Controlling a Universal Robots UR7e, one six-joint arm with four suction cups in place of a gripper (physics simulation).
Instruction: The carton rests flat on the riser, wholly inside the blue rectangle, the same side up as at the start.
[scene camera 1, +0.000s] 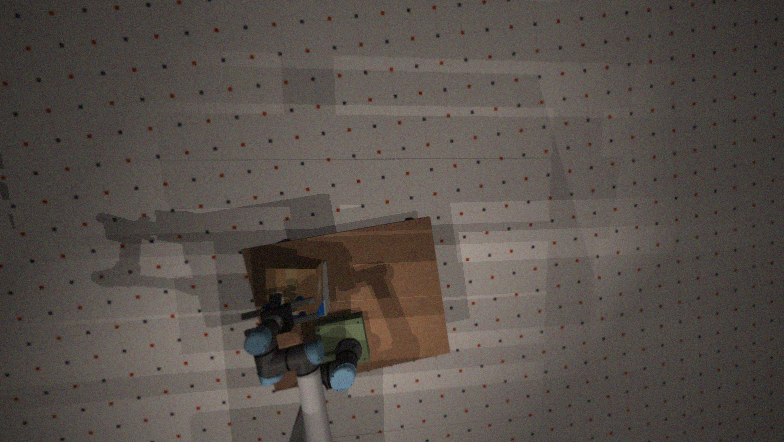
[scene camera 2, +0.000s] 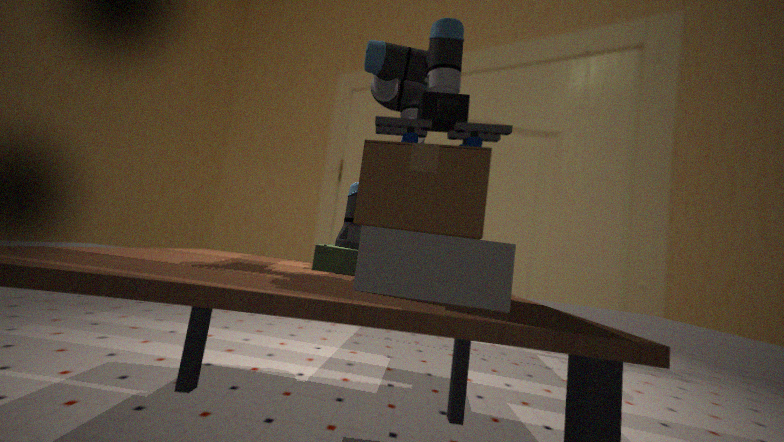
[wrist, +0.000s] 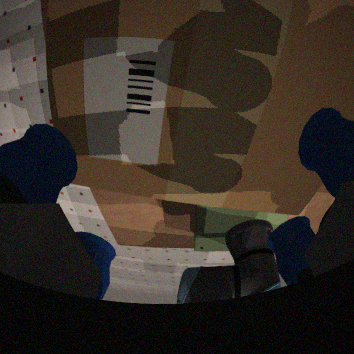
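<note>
The brown carton (scene camera 1: 288, 282) (scene camera 2: 422, 189) (wrist: 211, 88) stands upright on the grey riser (scene camera 2: 432, 269), with a white barcode label (wrist: 119, 102) on its top face. A sliver of the blue rectangle (scene camera 1: 326, 301) shows at the carton's edge in the overhead view. My suction gripper (scene camera 1: 280, 309) (scene camera 2: 440, 137) (wrist: 182, 197) sits right over the carton's top, with its blue cups at the top face. I cannot tell whether the cups touch it. The gripper holds nothing.
The riser stands on a brown wooden table (scene camera 1: 405, 308) (scene camera 2: 163, 269) with dark legs. The arm's green base plate (scene camera 1: 342, 332) (scene camera 2: 334, 258) (wrist: 218, 225) lies on the table just behind the riser. A dotted floor surrounds the table.
</note>
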